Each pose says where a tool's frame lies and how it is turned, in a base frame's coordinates. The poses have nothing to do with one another.
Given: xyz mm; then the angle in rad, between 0 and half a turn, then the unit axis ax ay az.
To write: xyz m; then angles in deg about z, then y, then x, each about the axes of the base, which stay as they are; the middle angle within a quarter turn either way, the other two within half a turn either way. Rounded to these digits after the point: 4 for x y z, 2 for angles.
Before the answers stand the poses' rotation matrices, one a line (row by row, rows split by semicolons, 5 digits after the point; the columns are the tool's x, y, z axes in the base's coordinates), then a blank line. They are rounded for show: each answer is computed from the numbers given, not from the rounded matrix.
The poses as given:
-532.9 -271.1 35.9 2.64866 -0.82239 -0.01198 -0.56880
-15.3 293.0 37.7 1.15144 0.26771 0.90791 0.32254
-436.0 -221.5 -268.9 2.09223 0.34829 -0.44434 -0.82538
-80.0 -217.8 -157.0 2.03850 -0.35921 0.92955 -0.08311
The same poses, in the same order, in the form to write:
0.39118 0.28769 0.87419; -0.25063 -0.88068 0.40198; 0.88553 -0.37635 -0.27240
0.44966 -0.15050 0.88043; 0.43868 0.89584 -0.07091; -0.77805 0.41811 0.46885
-0.31639 0.48384 -0.81596; -0.94754 -0.20234 0.24743; -0.04538 0.85144 0.52248
-0.26363 -0.41025 0.87303; -0.55862 0.80277 0.20855; -0.78641 -0.43272 -0.44082

-0.5329 -0.2711 0.0359 -36.33 60.95 -124.12
-0.0153 0.2930 0.0377 18.51 61.69 8.60
-0.4360 -0.2215 -0.2689 -123.18 -54.68 -25.34
-0.0800 -0.2178 -0.1570 122.73 60.81 -154.68

